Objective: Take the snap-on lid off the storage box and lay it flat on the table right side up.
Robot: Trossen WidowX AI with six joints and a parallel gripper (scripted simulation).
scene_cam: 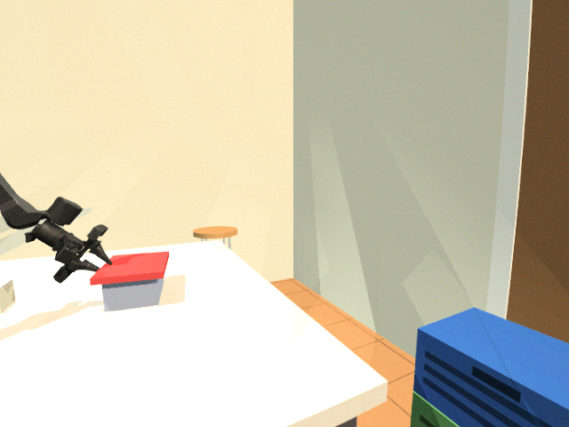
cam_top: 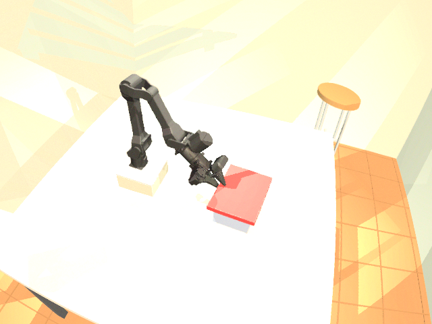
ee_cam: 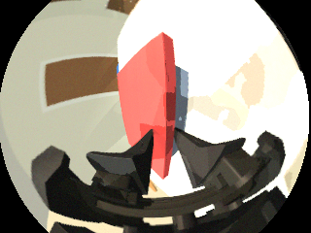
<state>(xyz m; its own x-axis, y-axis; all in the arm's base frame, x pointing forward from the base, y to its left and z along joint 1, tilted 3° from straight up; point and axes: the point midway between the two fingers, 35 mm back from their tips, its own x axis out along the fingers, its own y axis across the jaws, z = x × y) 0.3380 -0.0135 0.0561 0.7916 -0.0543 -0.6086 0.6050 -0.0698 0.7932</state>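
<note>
My gripper tip is 70 mm short of the red lid, 10 mm to the left of it and 10 mm below it. Also, from my gripper tip: storage box 70 mm ahead, 40 mm below, 10 mm to the right.
</note>
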